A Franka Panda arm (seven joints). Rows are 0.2 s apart.
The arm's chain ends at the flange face. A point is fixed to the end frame.
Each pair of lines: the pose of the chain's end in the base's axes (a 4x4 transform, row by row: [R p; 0 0 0 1], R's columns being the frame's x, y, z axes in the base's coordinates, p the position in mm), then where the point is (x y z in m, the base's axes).
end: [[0.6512, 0.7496, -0.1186, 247.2], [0.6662, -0.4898, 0.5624, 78.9], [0.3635, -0.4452, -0.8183, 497.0], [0, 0, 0, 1]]
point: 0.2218 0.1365 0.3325
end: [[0.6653, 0.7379, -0.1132, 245.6], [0.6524, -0.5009, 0.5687, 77.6], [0.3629, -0.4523, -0.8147, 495.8], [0, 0, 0, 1]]
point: 0.2203 0.1365 0.3318
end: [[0.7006, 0.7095, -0.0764, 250.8], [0.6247, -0.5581, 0.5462, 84.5], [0.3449, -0.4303, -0.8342, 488.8], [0, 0, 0, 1]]
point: 0.2296 0.1391 0.3227
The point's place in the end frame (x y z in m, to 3 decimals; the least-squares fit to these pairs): -0.038 0.026 0.170
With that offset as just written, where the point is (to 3 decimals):
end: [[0.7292, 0.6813, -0.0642, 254.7], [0.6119, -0.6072, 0.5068, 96.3], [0.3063, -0.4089, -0.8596, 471.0], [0, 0, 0, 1]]
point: 0.234 0.143 0.303
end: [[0.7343, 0.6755, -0.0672, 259.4], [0.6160, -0.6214, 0.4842, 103.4], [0.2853, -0.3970, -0.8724, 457.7], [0, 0, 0, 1]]
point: 0.238 0.146 0.288
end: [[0.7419, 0.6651, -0.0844, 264.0], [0.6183, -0.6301, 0.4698, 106.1], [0.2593, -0.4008, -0.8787, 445.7], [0, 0, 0, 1]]
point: 0.239 0.146 0.276
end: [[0.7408, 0.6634, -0.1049, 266.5], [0.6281, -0.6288, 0.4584, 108.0], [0.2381, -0.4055, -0.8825, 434.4], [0, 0, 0, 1]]
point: 0.238 0.146 0.265
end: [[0.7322, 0.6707, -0.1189, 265.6], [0.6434, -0.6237, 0.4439, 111.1], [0.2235, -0.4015, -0.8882, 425.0], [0, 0, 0, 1]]
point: 0.235 0.146 0.255
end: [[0.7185, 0.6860, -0.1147, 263.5], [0.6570, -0.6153, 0.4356, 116.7], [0.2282, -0.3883, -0.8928, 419.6], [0, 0, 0, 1]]
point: 0.235 0.150 0.249
